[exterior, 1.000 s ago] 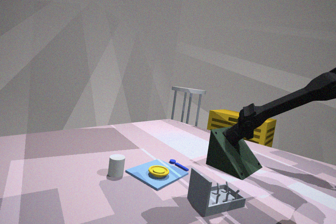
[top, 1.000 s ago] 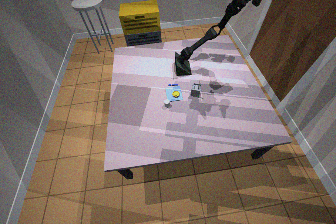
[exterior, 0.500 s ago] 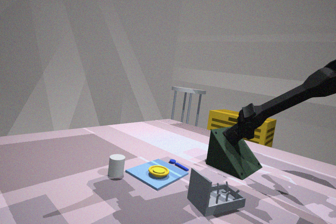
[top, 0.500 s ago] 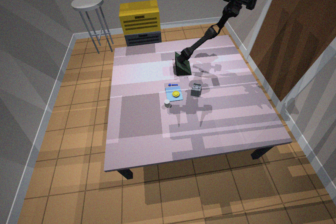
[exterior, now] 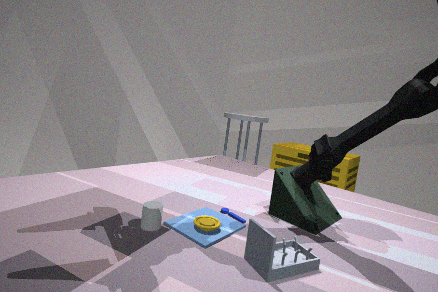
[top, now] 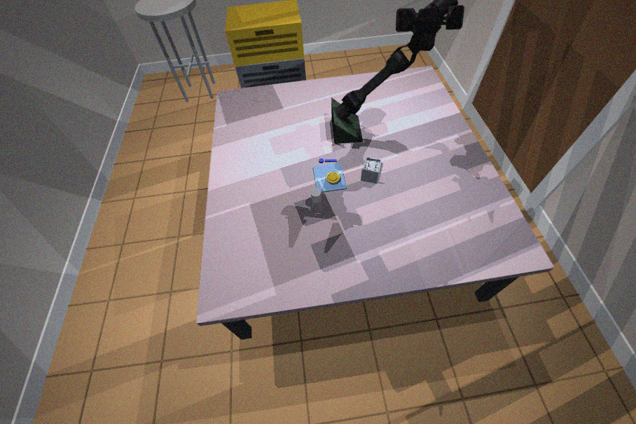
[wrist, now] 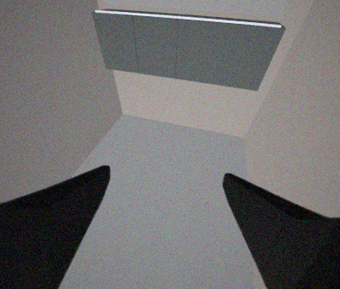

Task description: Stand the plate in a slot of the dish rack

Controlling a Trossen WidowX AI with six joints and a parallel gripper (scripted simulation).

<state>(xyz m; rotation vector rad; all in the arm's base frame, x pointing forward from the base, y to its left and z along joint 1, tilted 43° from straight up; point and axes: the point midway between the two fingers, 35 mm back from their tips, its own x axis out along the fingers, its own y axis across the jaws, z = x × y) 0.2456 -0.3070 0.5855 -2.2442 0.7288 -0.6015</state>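
The yellow plate lies 700 mm below my gripper tip, 270 mm to the right of it and 60 mm behind it. The rest, counted from my gripper tip: grey dish rack: 690 mm below, 90 mm to the right, 70 mm behind; then light blue board: 710 mm below, 280 mm to the right, 80 mm behind; then blue spoon: 710 mm below, 270 mm to the right, 180 mm behind.
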